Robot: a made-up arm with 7 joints.
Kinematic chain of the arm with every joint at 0, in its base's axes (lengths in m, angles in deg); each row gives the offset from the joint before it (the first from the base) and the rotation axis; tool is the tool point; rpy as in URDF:
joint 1: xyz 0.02 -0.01 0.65 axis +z
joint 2: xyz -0.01 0 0.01 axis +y
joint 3: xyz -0.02 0 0.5 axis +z
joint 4: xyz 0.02 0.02 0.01 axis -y
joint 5: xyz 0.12 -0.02 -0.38 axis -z
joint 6: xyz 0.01 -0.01 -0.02 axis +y
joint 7: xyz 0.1 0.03 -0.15 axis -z
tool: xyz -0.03 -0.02 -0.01 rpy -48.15 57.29 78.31
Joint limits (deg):
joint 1: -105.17..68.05
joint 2: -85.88..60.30
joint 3: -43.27..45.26
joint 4: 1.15..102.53
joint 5: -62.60..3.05
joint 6: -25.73..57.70
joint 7: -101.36..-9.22
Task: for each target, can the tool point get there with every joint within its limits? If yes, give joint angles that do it. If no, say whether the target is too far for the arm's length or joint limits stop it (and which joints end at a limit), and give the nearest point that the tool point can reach.
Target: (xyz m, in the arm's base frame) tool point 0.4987 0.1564 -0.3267
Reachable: no: joint limits stop it (at a limit: joint 2, joint 7) | nearest point 0.4640 0.1443 0.2898 | short by 0.618 m
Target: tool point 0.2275 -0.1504 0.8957
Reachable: yes | joints -89.24 -53.96 37.29 22.99 -42.71 39.27 -63.65
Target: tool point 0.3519 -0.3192 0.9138
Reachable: yes | joints -12.21 -10.65 -32.71 38.26 -51.00 5.55 -31.19
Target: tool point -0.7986 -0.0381 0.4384
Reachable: no: joint limits stop it (at a limit: joint 1, joint 2, joint 3, joint 5, joint 6) | nearest point -0.4772 -0.2471 0.4833 | short by 0.386 m
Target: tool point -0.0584 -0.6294 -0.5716
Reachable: no: too far | nearest point -0.0444 -0.5187 0.2938 | short by 0.873 m
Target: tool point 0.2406 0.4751 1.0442
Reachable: yes | joints 50.61 -2.88 17.23 66.95 -24.41 49.95 -44.93
